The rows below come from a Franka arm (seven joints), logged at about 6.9 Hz.
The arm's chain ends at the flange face. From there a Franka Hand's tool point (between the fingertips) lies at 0.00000 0.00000 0.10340 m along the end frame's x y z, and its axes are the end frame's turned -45 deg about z.
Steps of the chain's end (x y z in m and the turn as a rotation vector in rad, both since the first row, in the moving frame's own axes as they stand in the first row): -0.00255, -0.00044, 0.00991, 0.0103, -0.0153, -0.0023; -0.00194, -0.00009, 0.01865, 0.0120, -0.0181, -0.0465; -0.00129, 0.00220, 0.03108, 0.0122, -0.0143, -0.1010; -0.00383, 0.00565, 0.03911, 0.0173, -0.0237, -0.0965; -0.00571, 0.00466, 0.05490, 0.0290, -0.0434, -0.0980; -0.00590, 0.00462, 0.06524, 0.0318, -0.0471, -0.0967
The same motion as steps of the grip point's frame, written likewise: -0.00186, -0.00399, 0.00989, 0.0181, -0.0035, -0.0023; -0.00181, -0.00362, 0.01863, 0.0213, -0.0043, -0.0465; -0.00272, -0.00128, 0.03106, 0.0187, -0.0015, -0.1010; -0.00732, -0.00168, 0.03907, 0.0290, -0.0045, -0.0965; -0.00864, -0.00597, 0.05476, 0.0512, -0.0102, -0.0980; -0.00883, -0.00661, 0.06507, 0.0558, -0.0108, -0.0967
